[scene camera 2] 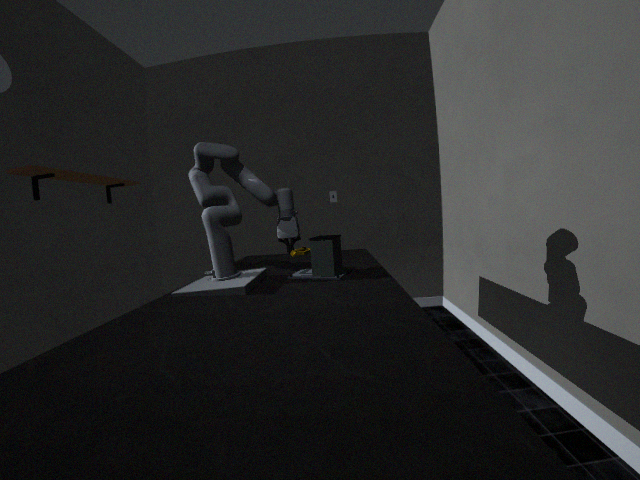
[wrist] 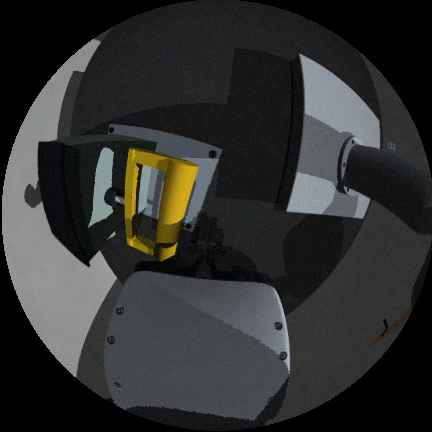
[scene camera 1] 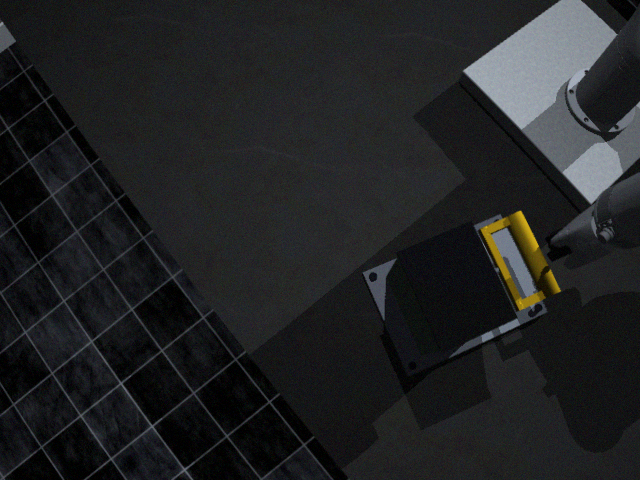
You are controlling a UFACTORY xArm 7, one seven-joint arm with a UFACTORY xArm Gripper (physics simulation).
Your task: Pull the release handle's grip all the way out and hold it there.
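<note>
The release handle's yellow grip is a rectangular frame with a thick round bar on the side facing the robot's base. A short shaft joins it to the dark housing, and a gap shows between frame and housing in the wrist view. My gripper is shut and empty. Its dark fingers are beside the round bar, on the outer side away from the housing, not around it. Whether they touch the bar is too dark to tell.
The housing stands on a grey mounting plate with bolt holes. The arm's pale base block is nearby on the gripper's side. A wall shelf is at the left in scene camera 2.
</note>
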